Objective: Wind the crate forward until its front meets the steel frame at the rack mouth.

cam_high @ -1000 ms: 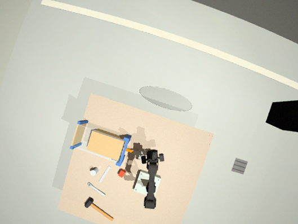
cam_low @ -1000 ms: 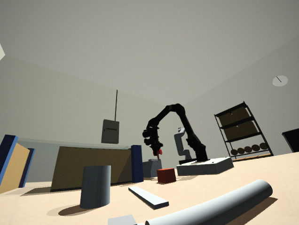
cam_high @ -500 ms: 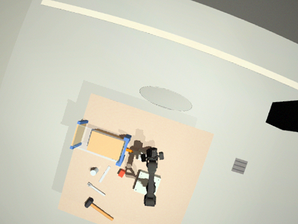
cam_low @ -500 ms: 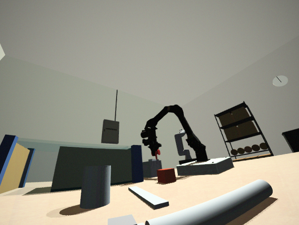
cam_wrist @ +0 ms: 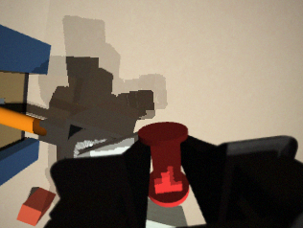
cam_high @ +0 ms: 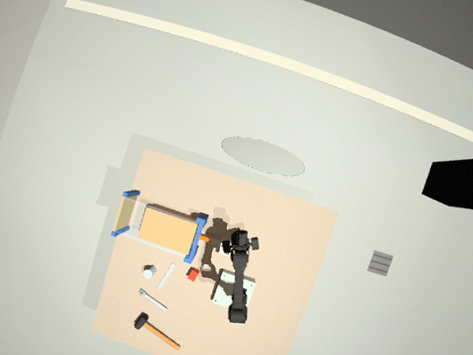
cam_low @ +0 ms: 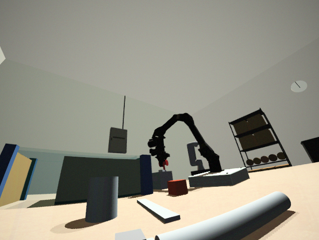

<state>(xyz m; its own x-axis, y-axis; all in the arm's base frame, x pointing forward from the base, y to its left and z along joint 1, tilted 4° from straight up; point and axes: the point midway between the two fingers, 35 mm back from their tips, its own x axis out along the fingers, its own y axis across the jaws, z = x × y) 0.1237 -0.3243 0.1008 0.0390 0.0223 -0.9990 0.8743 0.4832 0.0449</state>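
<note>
The winch crank handle is 4 cm to the left of my gripper tip, 2 cm below it and 2 cm ahead of it. From my gripper tip the other things lie so: winch 9 cm below, 7 cm to the left, 5 cm ahead; blue frame 23 cm ahead, 9 cm to the left, 2 cm below; red knob 1 cm to the left, 1 cm behind, 1 cm above.
</note>
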